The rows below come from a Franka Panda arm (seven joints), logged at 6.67 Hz.
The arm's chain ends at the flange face. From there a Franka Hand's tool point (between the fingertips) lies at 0.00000 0.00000 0.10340 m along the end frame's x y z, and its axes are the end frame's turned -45 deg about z.
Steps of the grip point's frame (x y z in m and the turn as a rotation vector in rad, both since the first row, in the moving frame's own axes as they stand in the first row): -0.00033 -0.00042 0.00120 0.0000 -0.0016 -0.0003; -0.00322 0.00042 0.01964 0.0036 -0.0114 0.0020; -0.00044 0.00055 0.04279 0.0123 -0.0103 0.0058; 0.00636 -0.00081 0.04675 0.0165 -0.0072 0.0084; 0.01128 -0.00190 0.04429 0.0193 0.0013 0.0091; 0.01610 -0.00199 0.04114 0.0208 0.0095 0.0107; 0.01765 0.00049 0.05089 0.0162 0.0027 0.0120
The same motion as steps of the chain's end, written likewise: -0.00041 -0.00018 0.00120 -0.0011 -0.0011 -0.0003; -0.00088 0.00200 0.01965 -0.0055 -0.0106 0.0020; 0.00173 0.00085 0.04280 0.0014 -0.0160 0.0058; 0.00565 -0.00438 0.04677 0.0066 -0.0168 0.0084; 0.00794 -0.00781 0.04431 0.0146 -0.0127 0.0091; 0.01079 -0.01057 0.04117 0.0214 -0.0080 0.0107; 0.01381 -0.01075 0.05090 0.0134 -0.0095 0.0120
